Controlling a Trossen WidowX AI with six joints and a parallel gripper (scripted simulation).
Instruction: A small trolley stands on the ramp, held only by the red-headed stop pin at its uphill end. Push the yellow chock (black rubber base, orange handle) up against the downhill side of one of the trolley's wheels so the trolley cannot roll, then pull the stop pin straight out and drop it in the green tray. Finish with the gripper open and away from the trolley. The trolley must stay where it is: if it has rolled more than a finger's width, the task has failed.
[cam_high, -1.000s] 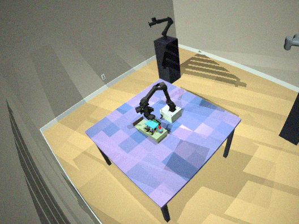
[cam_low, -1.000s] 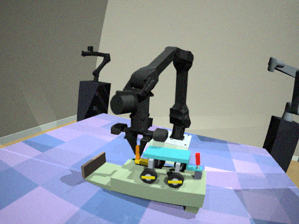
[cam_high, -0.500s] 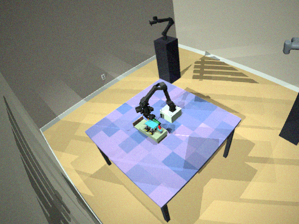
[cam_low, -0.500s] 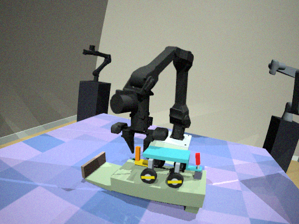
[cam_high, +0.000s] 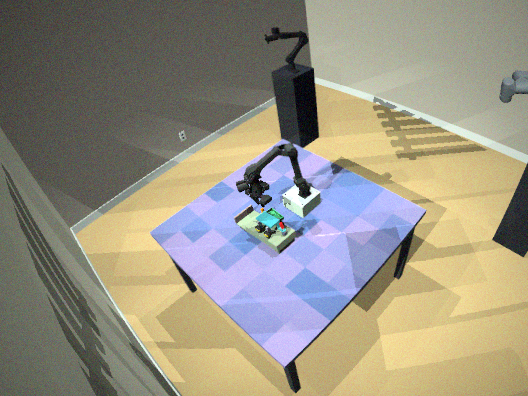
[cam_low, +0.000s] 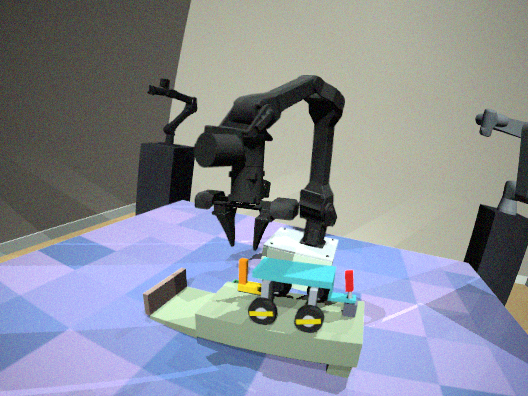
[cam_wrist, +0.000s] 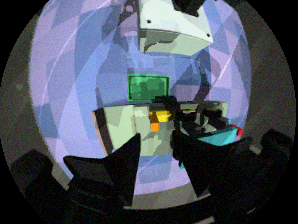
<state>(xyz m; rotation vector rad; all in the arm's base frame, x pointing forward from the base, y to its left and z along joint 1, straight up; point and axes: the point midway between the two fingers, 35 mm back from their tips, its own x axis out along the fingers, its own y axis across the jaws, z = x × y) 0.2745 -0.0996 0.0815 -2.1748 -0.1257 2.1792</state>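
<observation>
My gripper tip is 210 mm to the right of the red-headed stop pin, 30 mm short of it and 20 mm above it. From my gripper tip the other things lie so: yellow chock: 60 mm below, 30 mm to the left; trolley: 120 mm to the left, 50 mm ahead, 40 mm below; pale green ramp: 110 mm to the left, 100 mm below, 50 mm ahead.
</observation>
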